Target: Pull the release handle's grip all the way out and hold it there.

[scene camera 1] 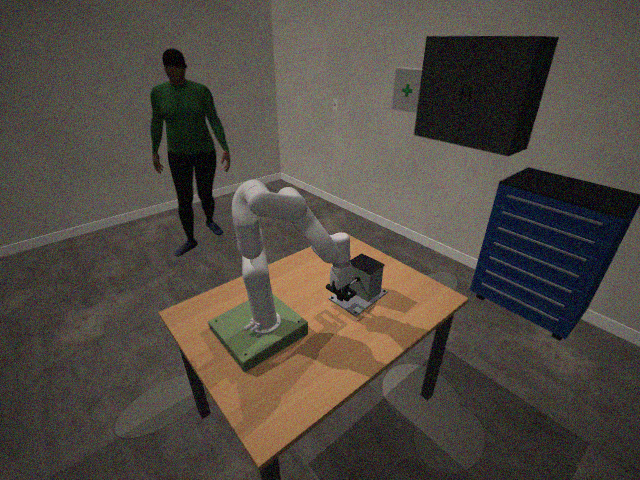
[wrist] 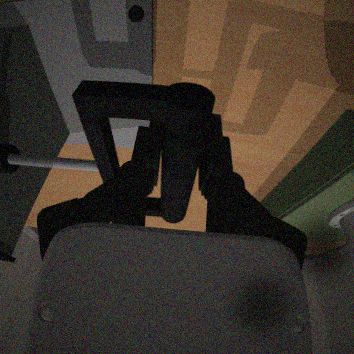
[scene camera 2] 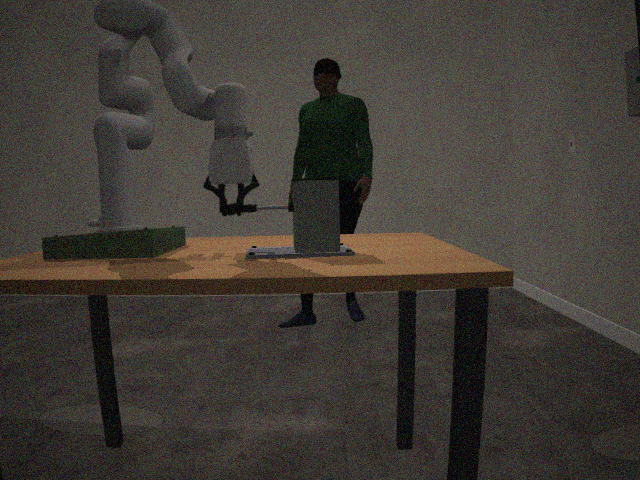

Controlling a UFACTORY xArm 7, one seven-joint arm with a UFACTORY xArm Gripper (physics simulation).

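Observation:
The release handle's black grip (wrist: 182, 150) is a bar on a D-shaped frame. A thin metal rod (scene camera 2: 272, 207) (wrist: 55, 163) runs level from it to the grey box (scene camera 2: 316, 217) (scene camera 1: 370, 276) (wrist: 22, 120), with a stretch of bare rod showing between the box and the grip. My gripper (wrist: 183, 126) (scene camera 2: 231, 209) points down and is shut on the grip, one finger on each side of the bar, a little above the table. The fingers hide part of the grip. In scene camera 1 the grip and fingers are small and dark and blend together.
The box stands on a grey base plate (scene camera 2: 268, 252) (wrist: 112, 52) bolted to the wooden table (scene camera 1: 330, 397) (scene camera 2: 413, 258). The arm's green base block (scene camera 1: 232, 335) (scene camera 2: 113, 244) is on the same table. A person in green (scene camera 1: 188, 121) (scene camera 2: 333, 136) stands behind the table. A blue drawer cabinet (scene camera 1: 547, 258) stands by the wall.

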